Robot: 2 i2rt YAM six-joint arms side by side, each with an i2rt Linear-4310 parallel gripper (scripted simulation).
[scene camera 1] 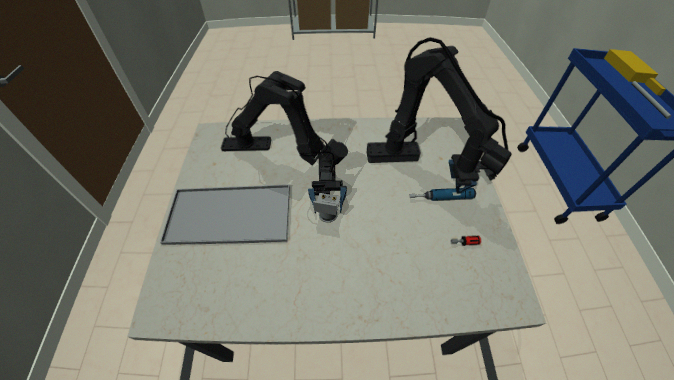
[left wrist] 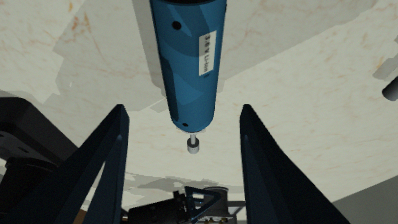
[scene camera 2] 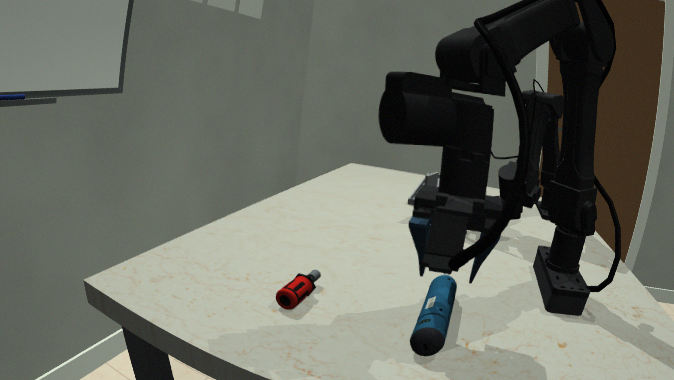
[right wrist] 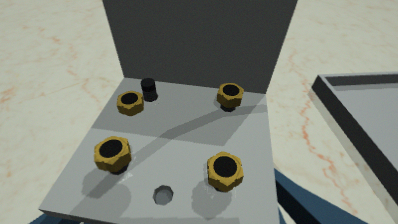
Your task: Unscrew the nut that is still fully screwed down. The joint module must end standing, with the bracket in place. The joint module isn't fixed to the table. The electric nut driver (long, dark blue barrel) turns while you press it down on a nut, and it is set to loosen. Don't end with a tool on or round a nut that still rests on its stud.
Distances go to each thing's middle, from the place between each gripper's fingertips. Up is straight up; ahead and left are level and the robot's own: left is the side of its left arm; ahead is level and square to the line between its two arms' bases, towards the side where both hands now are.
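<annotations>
From my right hand: shallow grey tray [scene camera 1: 244, 214], 340 mm to the right, 40 mm ahead, 20 mm below; red-handled hand driver [scene camera 2: 288, 297], 450 mm to the left, 70 mm ahead, 10 mm below; grey bracket [right wrist: 189, 56], 50 mm above.
From my left hand [scene camera 2: 446, 278]: shallow grey tray, 760 mm to the right, 160 mm ahead, 70 mm below; grey bracket, 420 mm to the right, 120 mm ahead. Red-handled hand driver: my left hand is 180 mm short of it, 30 mm to the right of it, 60 mm above it.
</annotations>
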